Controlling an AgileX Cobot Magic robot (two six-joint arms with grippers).
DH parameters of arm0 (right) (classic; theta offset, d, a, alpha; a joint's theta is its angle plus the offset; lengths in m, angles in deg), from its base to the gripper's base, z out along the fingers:
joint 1: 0 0.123 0 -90
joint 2: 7.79 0 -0.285 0
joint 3: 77.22 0 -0.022 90
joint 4: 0 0.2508 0 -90
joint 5: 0 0 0.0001 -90
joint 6: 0 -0.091 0 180
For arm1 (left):
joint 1: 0 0.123 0 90
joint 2: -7.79 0 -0.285 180
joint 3: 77.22 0 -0.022 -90
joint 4: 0 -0.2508 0 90
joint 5: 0 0 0.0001 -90
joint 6: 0 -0.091 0 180
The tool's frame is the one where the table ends.
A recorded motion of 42 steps. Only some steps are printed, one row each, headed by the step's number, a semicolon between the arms.
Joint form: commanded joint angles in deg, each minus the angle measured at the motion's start. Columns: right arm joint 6, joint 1, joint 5, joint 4, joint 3, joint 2; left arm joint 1, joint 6, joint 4, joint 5, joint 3, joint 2.
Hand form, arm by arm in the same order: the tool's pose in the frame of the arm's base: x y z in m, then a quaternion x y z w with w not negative. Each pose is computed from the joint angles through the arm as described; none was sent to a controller.
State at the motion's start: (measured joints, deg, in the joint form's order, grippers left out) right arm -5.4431 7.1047 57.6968 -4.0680 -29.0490 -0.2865; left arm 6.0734 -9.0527 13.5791 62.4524 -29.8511 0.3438
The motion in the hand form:
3: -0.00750 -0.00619 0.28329 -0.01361 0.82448 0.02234 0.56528; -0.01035 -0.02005 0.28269 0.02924 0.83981 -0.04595 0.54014
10: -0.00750 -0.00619 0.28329 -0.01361 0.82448 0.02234 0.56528; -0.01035 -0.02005 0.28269 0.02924 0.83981 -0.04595 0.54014
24: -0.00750 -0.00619 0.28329 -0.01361 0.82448 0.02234 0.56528; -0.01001 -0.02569 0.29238 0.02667 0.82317 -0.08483 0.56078
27: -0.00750 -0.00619 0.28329 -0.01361 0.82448 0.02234 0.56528; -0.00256 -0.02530 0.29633 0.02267 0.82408 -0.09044 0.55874
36: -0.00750 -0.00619 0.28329 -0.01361 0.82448 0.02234 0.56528; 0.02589 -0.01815 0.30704 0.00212 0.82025 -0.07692 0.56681
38: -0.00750 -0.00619 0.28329 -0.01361 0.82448 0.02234 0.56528; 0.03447 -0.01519 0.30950 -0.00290 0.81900 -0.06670 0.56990
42: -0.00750 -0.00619 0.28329 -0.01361 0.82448 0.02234 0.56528; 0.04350 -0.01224 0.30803 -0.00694 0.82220 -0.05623 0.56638
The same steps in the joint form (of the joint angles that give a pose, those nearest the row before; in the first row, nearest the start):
3: 0.69 -0.34 -0.75 0.11 0.29 -1.72; 0.17 -0.12 0.00 -0.86 0.17 0.97
10: 0.69 -0.34 -0.75 0.11 0.29 -1.72; 0.17 -0.12 0.00 -0.86 0.17 0.97
24: 0.69 -0.34 -0.75 0.11 0.29 -1.72; 0.17 0.23 4.58 -2.98 -0.92 0.34
27: 0.69 -0.34 -0.75 0.11 0.29 -1.72; 0.17 0.06 5.27 -4.75 -1.09 -1.95
36: 0.69 -0.34 -0.75 0.11 0.29 -1.72; 0.18 -0.12 4.07 -13.41 -1.09 -9.40
38: 0.69 -0.34 -0.75 0.11 0.29 -1.72; 0.17 -0.12 3.04 -16.10 -1.09 -11.57
42: 0.69 -0.34 -0.75 0.11 0.29 -1.72; 0.17 -0.12 1.89 -18.39 -0.52 -13.69

